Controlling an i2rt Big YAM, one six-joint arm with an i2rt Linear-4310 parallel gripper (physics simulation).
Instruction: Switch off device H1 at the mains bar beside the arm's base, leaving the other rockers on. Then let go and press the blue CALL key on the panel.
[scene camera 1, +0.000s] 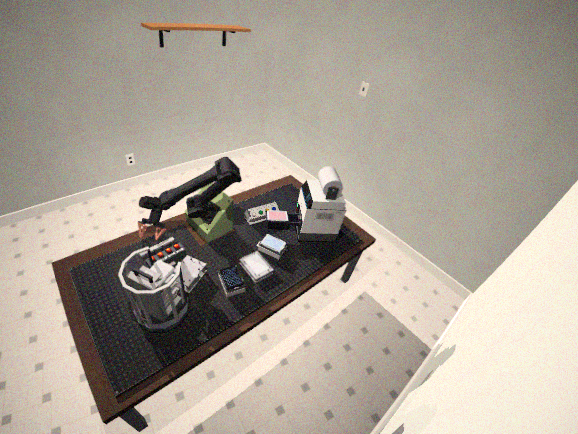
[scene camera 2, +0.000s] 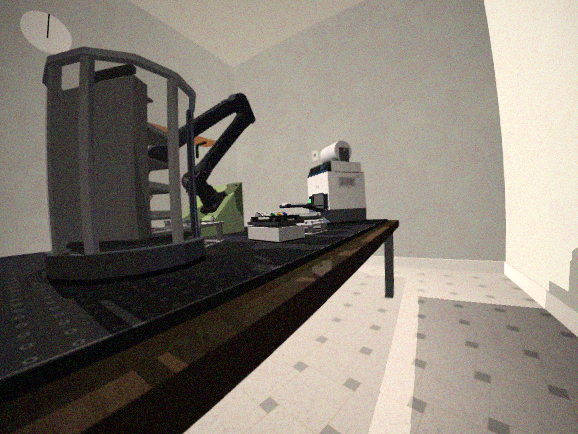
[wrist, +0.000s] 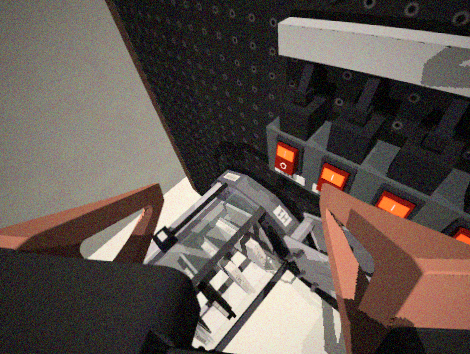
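Note:
The mains bar lies beside the arm's green base, with a row of orange-lit rockers. The end rocker, H1, is lit in the wrist view; its label is hardly readable. The adjacent rocker and the third rocker are lit too. My gripper is open and empty, above and to the side of the bar; its right finger hides part of the bar in the wrist view. In scene camera 2 the bin hides the gripper. The panel's blue key is beyond the base.
A tall open-framed bin of papers, tagged H1, stands close to the bar. A white machine stands at the far end. A pink-topped item is by the panel. A pale-blue-topped box and a dark-topped box lie mid-table.

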